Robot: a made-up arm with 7 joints.
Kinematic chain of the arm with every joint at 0, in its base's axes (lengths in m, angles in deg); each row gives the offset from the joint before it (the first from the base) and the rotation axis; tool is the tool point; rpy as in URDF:
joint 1: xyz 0 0.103 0.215 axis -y
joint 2: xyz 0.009 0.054 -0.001 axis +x
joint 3: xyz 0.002 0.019 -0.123 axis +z
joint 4: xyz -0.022 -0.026 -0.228 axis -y
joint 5: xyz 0 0.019 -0.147 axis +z
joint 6: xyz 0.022 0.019 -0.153 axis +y
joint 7: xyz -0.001 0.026 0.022 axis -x
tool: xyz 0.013 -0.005 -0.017 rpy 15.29 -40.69 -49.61
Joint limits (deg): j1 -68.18..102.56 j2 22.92..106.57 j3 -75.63..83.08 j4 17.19..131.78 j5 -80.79..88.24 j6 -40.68..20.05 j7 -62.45..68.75
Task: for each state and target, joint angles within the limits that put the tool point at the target. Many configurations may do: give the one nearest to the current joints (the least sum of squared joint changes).
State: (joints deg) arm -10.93 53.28 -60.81 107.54 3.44 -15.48 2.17
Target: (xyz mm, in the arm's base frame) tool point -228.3 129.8 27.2
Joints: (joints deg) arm -68.18 39.24 -75.63 113.05 -13.47 -14.82 8.58
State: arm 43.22 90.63 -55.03 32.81 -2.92 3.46 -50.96
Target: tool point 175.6 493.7 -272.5
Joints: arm 8.31 42.34 -67.92 24.89 -5.58 6.25 -48.01
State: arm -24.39 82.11 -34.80 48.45 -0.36 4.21 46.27
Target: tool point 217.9 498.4 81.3
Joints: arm -16.54 96.79 -31.98 86.63 -3.41 3.63 49.00
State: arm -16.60 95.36 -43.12 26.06 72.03 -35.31 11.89
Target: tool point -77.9 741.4 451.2
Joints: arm 35.62 106.57 3.23 21.22 59.66 -26.49 1.92
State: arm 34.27 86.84 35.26 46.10 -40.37 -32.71 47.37
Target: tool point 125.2 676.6 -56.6
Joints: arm -1.38 51.56 37.89 30.90 -39.19 -34.32 50.68
